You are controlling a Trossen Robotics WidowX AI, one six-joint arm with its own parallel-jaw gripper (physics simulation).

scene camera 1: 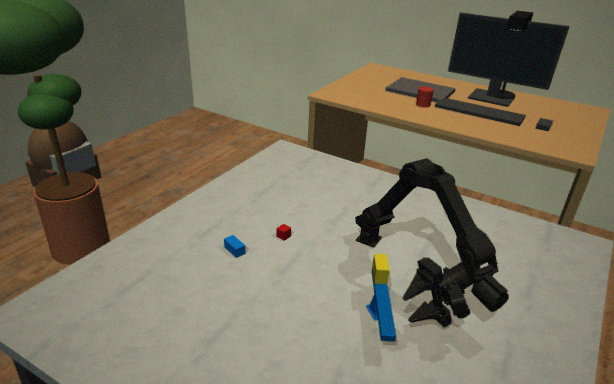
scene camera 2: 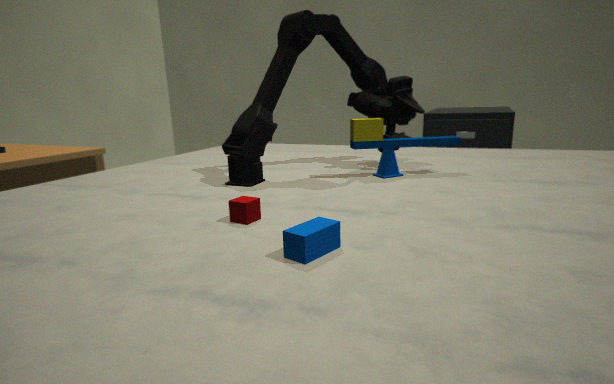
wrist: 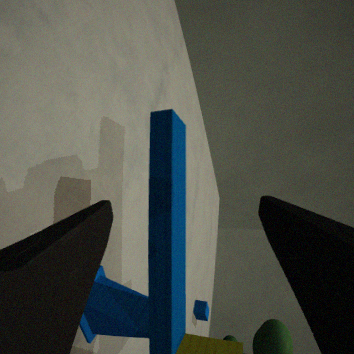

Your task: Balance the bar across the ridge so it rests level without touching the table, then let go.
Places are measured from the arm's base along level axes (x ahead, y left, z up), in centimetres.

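Pixels of known places: gripper, fingertip midpoint: (scene camera 1: pixel 406 310) (scene camera 2: pixel 420 127) (wrist: pixel 186 206); arm's base, origin of the base link: (scene camera 1: pixel 368 239) (scene camera 2: pixel 245 182).
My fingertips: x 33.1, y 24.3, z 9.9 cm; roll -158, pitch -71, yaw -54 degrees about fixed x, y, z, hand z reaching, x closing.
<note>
For each thing: its top centre in the pictures, then the offset to it from my fingertips. Level surfaces: height alone.
- blue ridge, middle of its top: (wrist: pixel 154 318) (scene camera 2: pixel 388 148) (scene camera 1: pixel 379 294) dx -5.4, dy -8.8, dz -3.8 cm
- yellow block, middle of its top: (scene camera 2: pixel 366 118) (scene camera 1: pixel 381 261) dx -9.8, dy -11.1, dz +2.9 cm
- red cube, middle of its top: (scene camera 2: pixel 244 199) (scene camera 1: pixel 284 228) dx -18.7, dy -47.4, dz -6.6 cm
- loose blue block, middle of its top: (scene camera 2: pixel 312 225) (scene camera 1: pixel 234 241) (wrist: pixel 206 311) dx -4.3, dy -55.6, dz -6.6 cm
- pale table, its level: dz -9.9 cm
A blue bar (scene camera 1: pixel 385 312) (scene camera 2: pixel 430 142) (wrist: pixel 161 210) lies across the top of the blue ridge (scene camera 1: pixel 372 310) (scene camera 2: pixel 388 165) (wrist: pixel 117 310), with both ends off the table. In scene camera 2 it looks close to level, its right end slightly higher. A yellow block (scene camera 1: pixel 381 269) (scene camera 2: pixel 366 130) (wrist: pixel 212 345) sits on the bar's other end. My gripper (scene camera 1: pixel 408 309) (scene camera 2: pixel 416 123) (wrist: pixel 186 206) is open and empty, beside the bar and apart from it in scene camera 1. The wrist view shows the bar ahead, between the spread fingers.
A red cube (scene camera 1: pixel 283 232) (scene camera 2: pixel 244 210) and a loose blue block (scene camera 1: pixel 234 246) (scene camera 2: pixel 311 241) (wrist: pixel 201 310) lie on the pale table (scene camera 1: pixel 175 300) (scene camera 2: pixel 150 320), away from the ridge. A wooden desk (scene camera 1: pixel 350 95) with a monitor (scene camera 1: pixel 507 50) stands behind the table.
</note>
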